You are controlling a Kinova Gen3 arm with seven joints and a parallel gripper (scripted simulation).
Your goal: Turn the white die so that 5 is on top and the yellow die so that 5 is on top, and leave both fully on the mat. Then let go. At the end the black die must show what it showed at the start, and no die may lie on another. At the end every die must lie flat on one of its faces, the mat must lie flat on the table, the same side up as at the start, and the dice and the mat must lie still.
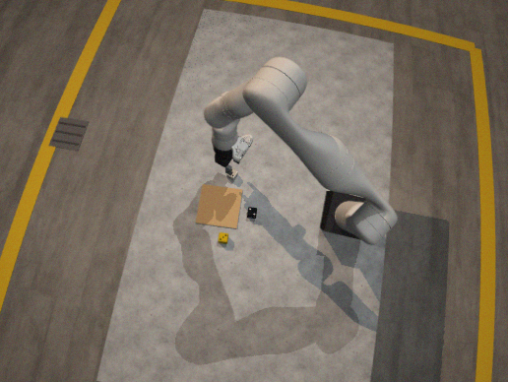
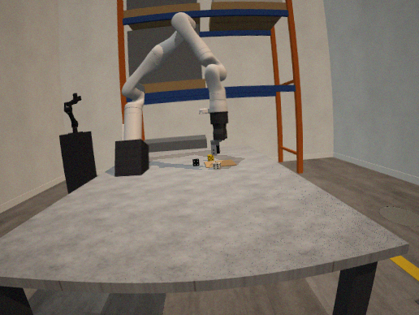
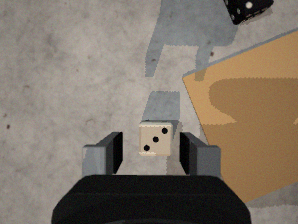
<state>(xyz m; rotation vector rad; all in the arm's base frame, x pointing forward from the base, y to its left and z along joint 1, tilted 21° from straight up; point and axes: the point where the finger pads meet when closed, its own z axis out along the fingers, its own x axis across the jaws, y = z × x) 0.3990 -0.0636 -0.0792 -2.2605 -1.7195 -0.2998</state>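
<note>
Now: the white die 7 cm below my hand. From my hand the other things lie so: tan mat 1 cm ahead, 12 cm to the left, 8 cm below; then black die 10 cm behind, 12 cm to the left, 7 cm below; then yellow die 3 cm behind, 23 cm to the left, 7 cm below.
</note>
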